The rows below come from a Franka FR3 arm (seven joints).
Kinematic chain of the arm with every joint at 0, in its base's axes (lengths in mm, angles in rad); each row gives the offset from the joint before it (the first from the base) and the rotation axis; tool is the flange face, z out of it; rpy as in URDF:
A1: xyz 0 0 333 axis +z
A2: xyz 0 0 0 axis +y
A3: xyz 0 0 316 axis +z
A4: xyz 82.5 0 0 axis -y
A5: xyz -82.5 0 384 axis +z
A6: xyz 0 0 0 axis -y
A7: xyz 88 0 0 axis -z
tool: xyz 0 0 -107 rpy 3.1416 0 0
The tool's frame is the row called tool.
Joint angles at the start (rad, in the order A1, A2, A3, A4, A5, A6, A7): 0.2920 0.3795 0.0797 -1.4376 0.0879 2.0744 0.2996
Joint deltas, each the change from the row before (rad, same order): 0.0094 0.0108 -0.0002 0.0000 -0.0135 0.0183 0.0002; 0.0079 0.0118 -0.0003 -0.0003 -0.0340 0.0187 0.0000; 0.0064 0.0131 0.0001 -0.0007 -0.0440 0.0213 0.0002; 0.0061 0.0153 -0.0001 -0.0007 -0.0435 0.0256 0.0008; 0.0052 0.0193 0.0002 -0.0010 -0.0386 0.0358 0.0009; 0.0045 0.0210 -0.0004 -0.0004 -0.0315 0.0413 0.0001
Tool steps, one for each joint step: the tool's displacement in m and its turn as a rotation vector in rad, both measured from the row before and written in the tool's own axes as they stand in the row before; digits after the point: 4 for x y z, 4 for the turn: 0.0000 -0.0050 0.0068 -0.0069 0.0090 -0.0140; 0.0005 -0.0031 0.0074 -0.0240 0.0137 -0.0234; 0.0009 -0.0022 0.0081 -0.0313 0.0172 -0.0282; 0.0010 -0.0025 0.0092 -0.0294 0.0191 -0.0282; 0.0014 -0.0030 0.0112 -0.0222 0.0234 -0.0263; 0.0015 -0.0031 0.0116 -0.0146 0.0258 -0.0234
